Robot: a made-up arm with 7 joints.
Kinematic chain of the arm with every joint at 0, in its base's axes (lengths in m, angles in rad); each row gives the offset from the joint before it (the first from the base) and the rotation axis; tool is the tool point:
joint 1: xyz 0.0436 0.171 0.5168 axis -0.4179 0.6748 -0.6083
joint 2: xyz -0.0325 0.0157 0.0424 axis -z
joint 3: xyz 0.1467 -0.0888 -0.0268 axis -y
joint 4: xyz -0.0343 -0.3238 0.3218 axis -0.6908 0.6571 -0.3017
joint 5: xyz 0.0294 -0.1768 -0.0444 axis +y
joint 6: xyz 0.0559 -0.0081 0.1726 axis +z
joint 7: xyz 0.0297 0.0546 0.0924 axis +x
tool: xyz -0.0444 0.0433 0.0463
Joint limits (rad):
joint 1: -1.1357..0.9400
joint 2: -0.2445..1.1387
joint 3: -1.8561..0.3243
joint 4: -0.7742..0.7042
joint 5: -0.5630..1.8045
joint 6: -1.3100..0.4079
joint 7: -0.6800..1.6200
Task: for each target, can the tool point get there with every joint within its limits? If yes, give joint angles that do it. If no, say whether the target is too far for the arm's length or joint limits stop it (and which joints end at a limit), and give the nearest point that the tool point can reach.
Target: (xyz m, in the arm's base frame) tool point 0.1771 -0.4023 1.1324
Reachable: yes | joints 0.5181 0.4780 -0.5185 -0.0915 -0.2782 -0.7415 -0.2372
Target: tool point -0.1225 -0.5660 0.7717
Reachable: yes | joints 0.4436 0.6263 -0.5101 0.4650 1.4568 -0.1631 1.2274
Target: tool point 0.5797 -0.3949 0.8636
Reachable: yes | joints -0.5281 0.2444 -0.7561 -0.3757 0.5777 0.0414 0.0420
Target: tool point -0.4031 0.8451 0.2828
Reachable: no: joint limits stop it (at a limit: joint 1, joint 2, joint 3, joint 5, joint 6) | nearest point -0.5449 0.1377 0.6678 | short by 0.818 m
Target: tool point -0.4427 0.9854 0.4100
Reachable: no: joint limits stop it (at a limit: joint 1, joint 2, joint 3, joint 4, joint 5, joint 6) | nearest point -0.2332 0.5483 1.0824 | short by 0.829 m
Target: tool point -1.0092 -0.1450 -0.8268
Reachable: no: too far | nearest point -0.3262 -0.3181 0.0803 | short by 1.149 m
